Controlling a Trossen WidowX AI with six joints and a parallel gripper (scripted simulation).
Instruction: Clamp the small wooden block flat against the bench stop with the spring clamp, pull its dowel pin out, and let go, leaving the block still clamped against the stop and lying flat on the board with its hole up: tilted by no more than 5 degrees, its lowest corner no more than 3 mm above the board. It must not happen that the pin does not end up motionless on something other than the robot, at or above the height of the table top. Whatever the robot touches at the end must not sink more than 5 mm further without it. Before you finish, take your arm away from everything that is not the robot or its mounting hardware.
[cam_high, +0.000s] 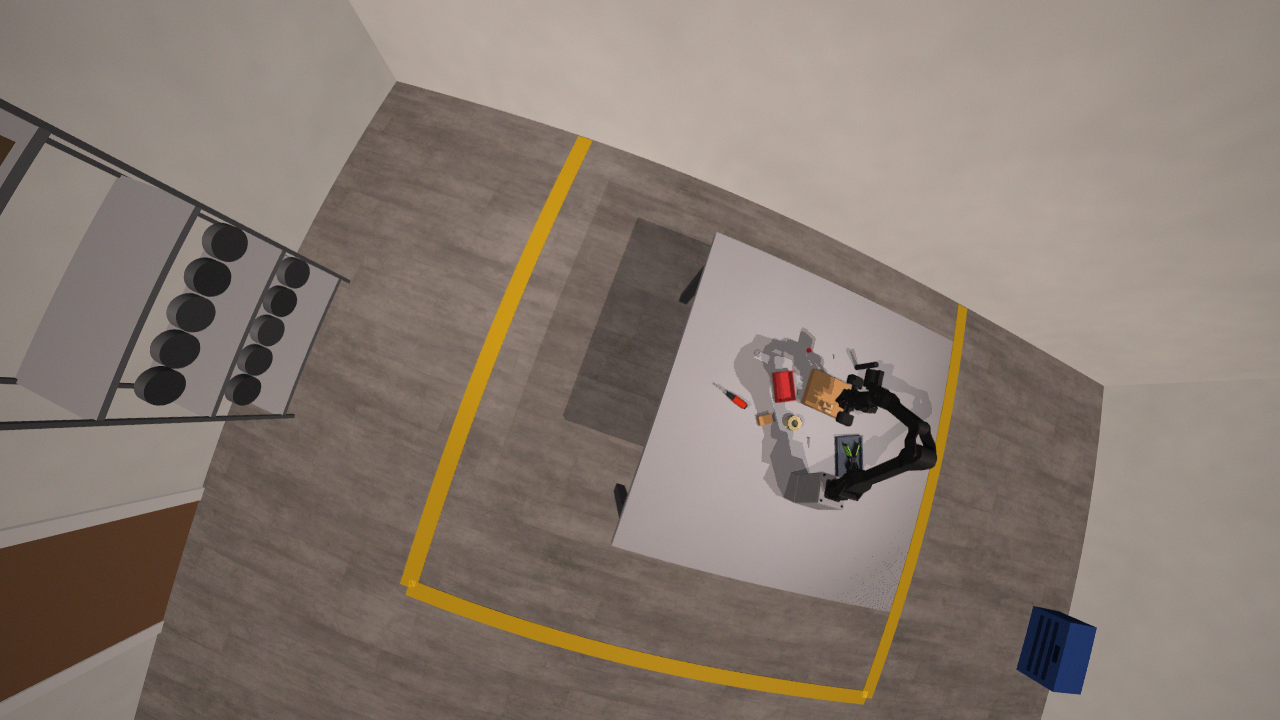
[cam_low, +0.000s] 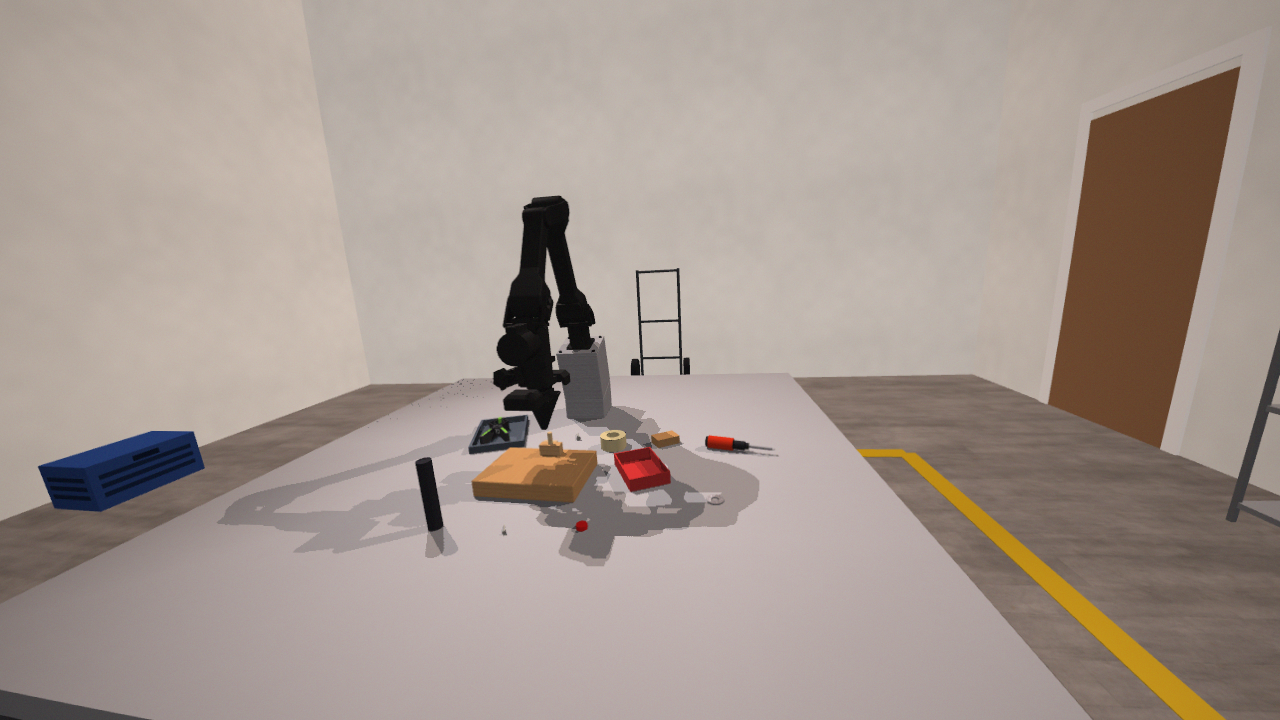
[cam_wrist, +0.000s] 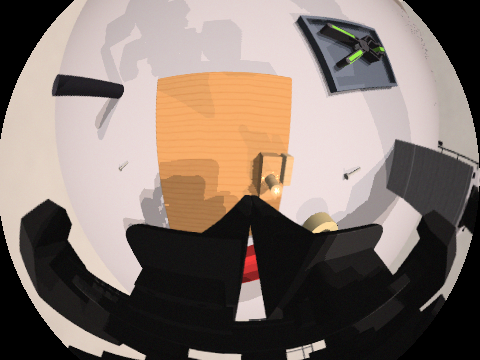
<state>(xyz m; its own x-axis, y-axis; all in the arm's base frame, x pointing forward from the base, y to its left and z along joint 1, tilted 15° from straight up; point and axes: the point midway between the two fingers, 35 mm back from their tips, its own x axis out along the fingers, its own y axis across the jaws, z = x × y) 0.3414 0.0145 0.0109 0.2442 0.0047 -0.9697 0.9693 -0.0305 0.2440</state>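
The dowel pin lies 8 cm below my hand and 2 cm behind it. The rest, counted from my hand: bench stop 9 cm below, 4 cm behind, 1 cm to the right; wooden board 12 cm below, 3 cm ahead, 1 cm to the right; small wooden block 9 cm below, 2 cm behind.
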